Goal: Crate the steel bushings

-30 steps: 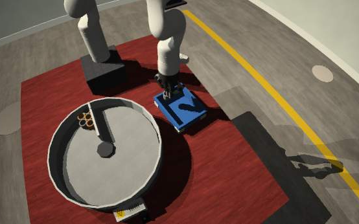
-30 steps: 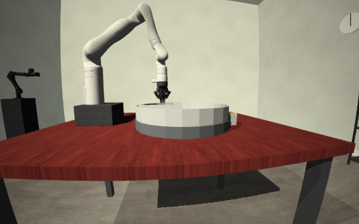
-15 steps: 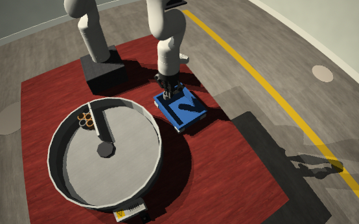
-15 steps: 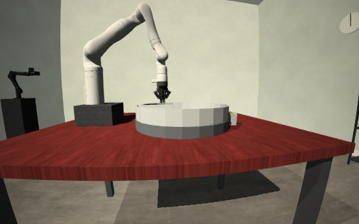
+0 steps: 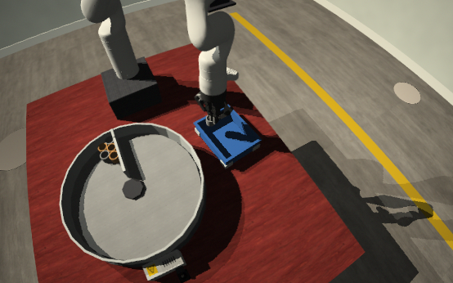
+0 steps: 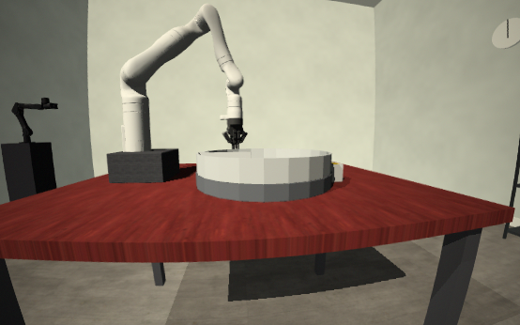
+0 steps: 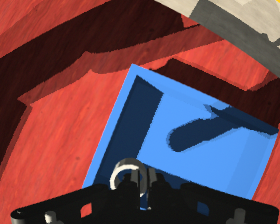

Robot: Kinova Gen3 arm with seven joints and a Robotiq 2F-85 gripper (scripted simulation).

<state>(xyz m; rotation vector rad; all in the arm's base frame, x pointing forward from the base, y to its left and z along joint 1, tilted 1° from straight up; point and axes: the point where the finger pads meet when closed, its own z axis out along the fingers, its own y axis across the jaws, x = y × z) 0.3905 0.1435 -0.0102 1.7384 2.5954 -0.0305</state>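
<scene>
Now: hand 40 mm short of the blue crate, 20 mm to the right of it and 70 mm above it. From my hand the other things lie so: round turning table 50 mm ahead, 330 mm to the right, 40 mm below.
</scene>
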